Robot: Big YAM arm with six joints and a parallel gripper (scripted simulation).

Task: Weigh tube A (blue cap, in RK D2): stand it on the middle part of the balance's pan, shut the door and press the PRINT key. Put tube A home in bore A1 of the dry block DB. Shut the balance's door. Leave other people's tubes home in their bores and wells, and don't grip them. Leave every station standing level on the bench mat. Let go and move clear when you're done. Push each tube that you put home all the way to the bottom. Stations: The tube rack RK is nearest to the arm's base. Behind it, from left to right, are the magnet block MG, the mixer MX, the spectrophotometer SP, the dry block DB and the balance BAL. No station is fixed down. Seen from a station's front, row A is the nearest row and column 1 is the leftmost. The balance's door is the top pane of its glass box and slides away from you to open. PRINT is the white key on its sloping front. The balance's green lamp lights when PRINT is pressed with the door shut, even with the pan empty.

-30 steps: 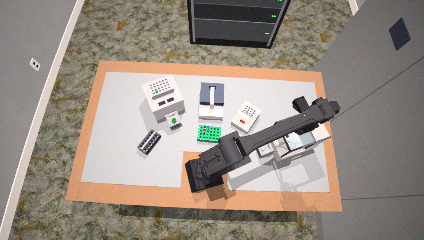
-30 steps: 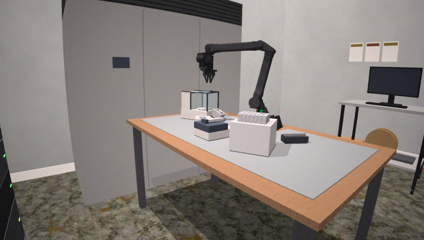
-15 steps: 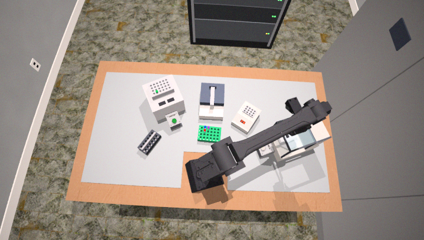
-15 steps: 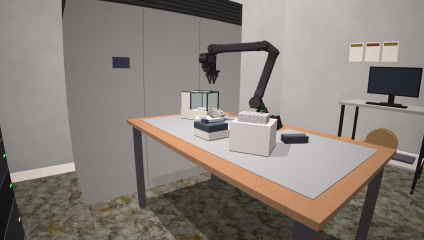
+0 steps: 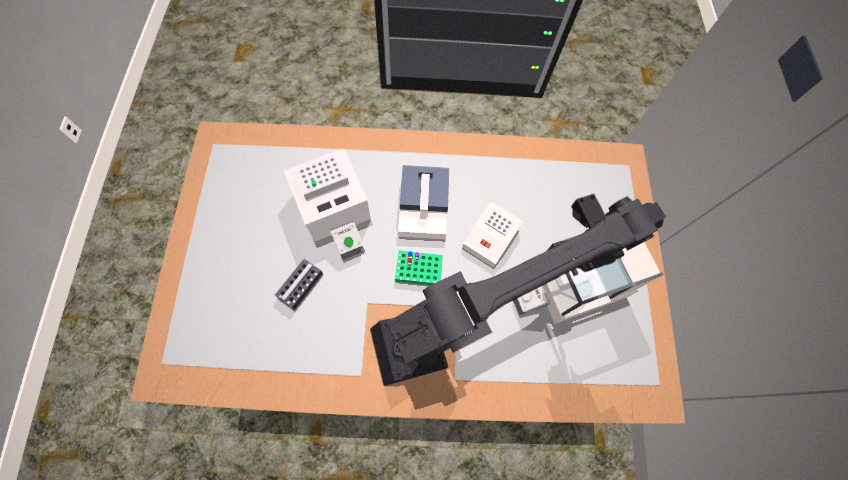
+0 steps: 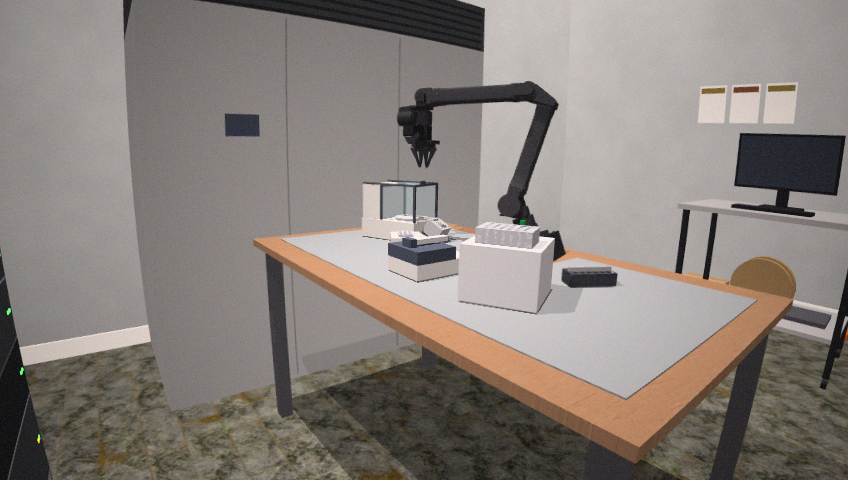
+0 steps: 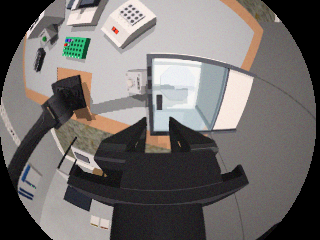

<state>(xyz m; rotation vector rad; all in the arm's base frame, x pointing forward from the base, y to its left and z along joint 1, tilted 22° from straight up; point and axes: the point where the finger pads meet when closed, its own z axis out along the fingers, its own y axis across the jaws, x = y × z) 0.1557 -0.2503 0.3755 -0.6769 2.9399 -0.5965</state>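
Now: the balance door 10 mm ahead of my hand, 30 mm to the right of it and 70 mm below it. From my hand the other things lie so: green rack RK (30 mm ahead, 380 mm to the left, 260 mm below); then white print key (40 mm behind, 80 mm to the left, 210 mm below); then dry block DB (150 mm ahead, 170 mm to the left, 250 mm below).
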